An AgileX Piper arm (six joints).
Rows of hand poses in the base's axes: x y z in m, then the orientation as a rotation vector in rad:
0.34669 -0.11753 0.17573 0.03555 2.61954 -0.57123
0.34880 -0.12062 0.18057 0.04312 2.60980 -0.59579
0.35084 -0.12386 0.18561 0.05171 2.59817 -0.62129
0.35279 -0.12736 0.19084 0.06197 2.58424 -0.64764
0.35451 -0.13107 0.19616 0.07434 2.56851 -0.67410
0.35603 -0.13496 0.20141 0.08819 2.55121 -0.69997
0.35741 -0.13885 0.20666 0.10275 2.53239 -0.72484
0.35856 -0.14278 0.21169 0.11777 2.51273 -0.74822
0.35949 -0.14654 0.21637 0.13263 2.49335 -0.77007
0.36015 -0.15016 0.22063 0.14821 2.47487 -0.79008
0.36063 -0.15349 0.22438 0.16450 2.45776 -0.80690
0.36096 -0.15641 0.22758 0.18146 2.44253 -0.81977
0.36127 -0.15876 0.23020 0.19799 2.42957 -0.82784
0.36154 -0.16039 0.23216 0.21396 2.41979 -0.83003
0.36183 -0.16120 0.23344 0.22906 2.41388 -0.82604
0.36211 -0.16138 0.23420 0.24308 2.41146 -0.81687
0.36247 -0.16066 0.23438 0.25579 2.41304 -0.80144
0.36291 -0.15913 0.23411 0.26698 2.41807 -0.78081
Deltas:
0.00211 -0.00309 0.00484 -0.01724 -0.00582 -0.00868
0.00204 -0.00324 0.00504 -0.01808 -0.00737 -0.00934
0.00195 -0.00350 0.00523 -0.01884 -0.00938 -0.01038
0.00172 -0.00371 0.00532 -0.01896 -0.01111 -0.01167
0.00152 -0.00389 0.00525 -0.01869 -0.01266 -0.01242
0.00138 -0.00389 0.00525 -0.01830 -0.01413 -0.01256
0.00115 -0.00393 0.00503 -0.01748 -0.01507 -0.01253
0.00093 -0.00376 0.00468 -0.01650 -0.01490 -0.01226
0.00066 -0.00362 0.00426 -0.01497 -0.01443 -0.01261
0.00048 -0.00333 0.00375 -0.01241 -0.01394 -0.01266
0.00033 -0.00292 0.00320 -0.00918 -0.01327 -0.01252
0.00031 -0.00235 0.00262 -0.00549 -0.01237 -0.01139
0.00027 -0.00163 0.00196 -0.00084 -0.01101 -0.00997
0.00029 -0.00081 0.00128 0.00416 -0.00912 -0.00831
0.00028 -0.00018 0.00076 0.00837 -0.00726 -0.00668
0.00036 0.00072 0.00018 0.01338 -0.00522 -0.00462
0.00044 0.00153 -0.00027 0.01749 -0.00327 -0.00263

